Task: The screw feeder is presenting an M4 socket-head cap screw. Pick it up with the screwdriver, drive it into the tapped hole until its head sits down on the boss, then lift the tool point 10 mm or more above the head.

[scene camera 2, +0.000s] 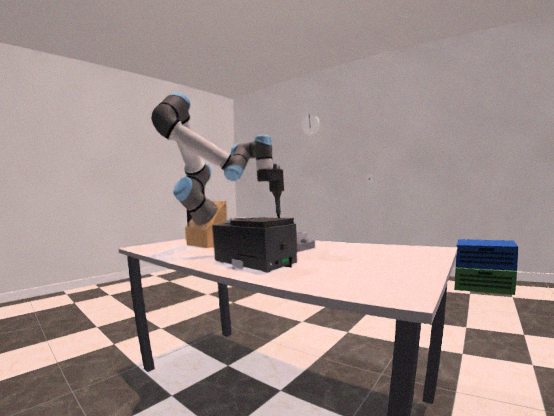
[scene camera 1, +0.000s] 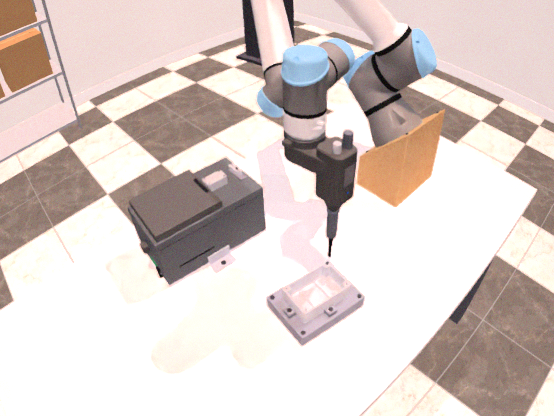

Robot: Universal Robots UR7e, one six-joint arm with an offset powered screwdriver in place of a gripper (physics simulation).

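My screwdriver [scene camera 1: 329, 256] [scene camera 2: 278, 217] points straight down, its thin black bit a little above a small dark spot [scene camera 1: 327, 263] at the far corner of the workpiece. Whether that spot is a screw head or a hole is too small to tell. No separate screw can be made out on the bit. The workpiece has a grey base plate [scene camera 1: 340, 318] [scene camera 2: 306, 245] and an open pale box [scene camera 1: 339, 294], with small bosses on its near side. The black screw feeder [scene camera 1: 220, 227] [scene camera 2: 242, 245] stands left of it in scene camera 1; no screw can be made out there.
An orange-brown angled box [scene camera 1: 397, 172] [scene camera 2: 199, 237] stands on the table [scene camera 1: 425, 240] [scene camera 2: 360, 270] by the arm's base. A small metal bracket [scene camera 1: 222, 259] [scene camera 2: 237, 264] sits at the feeder's side. Blue [scene camera 2: 486, 254] and green [scene camera 2: 485, 281] crates are stacked beyond the table.
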